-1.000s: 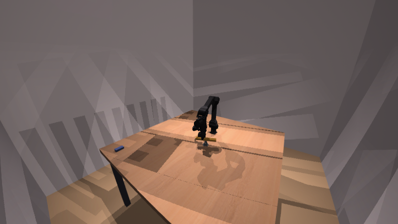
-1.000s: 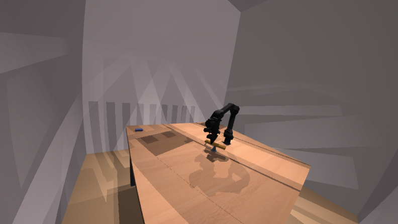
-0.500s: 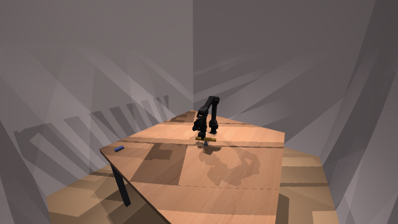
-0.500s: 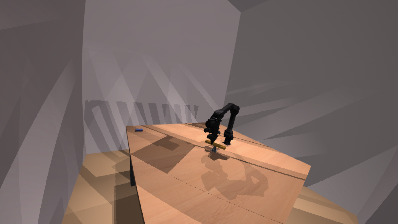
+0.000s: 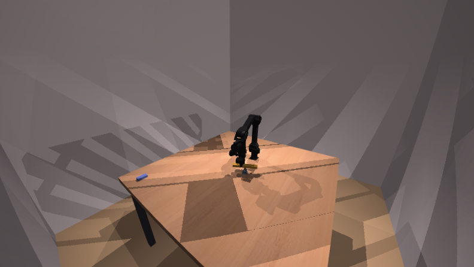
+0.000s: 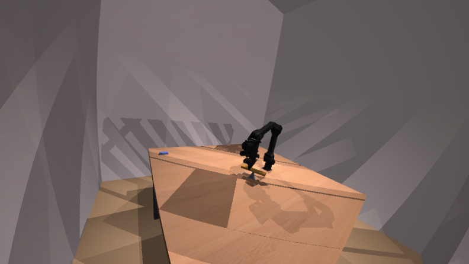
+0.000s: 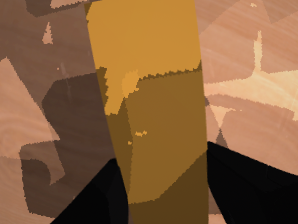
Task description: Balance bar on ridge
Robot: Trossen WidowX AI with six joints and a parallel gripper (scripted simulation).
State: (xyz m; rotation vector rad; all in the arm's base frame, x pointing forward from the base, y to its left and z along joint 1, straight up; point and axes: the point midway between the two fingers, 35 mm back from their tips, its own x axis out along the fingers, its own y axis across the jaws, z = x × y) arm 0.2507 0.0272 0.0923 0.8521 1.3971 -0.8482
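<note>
My gripper tip is now 30 mm to the right of the yellow bar and 10 mm past it. From my gripper tip the other things lie so: small blue block 530 mm to the right, 490 mm ahead, 50 mm below.
</note>
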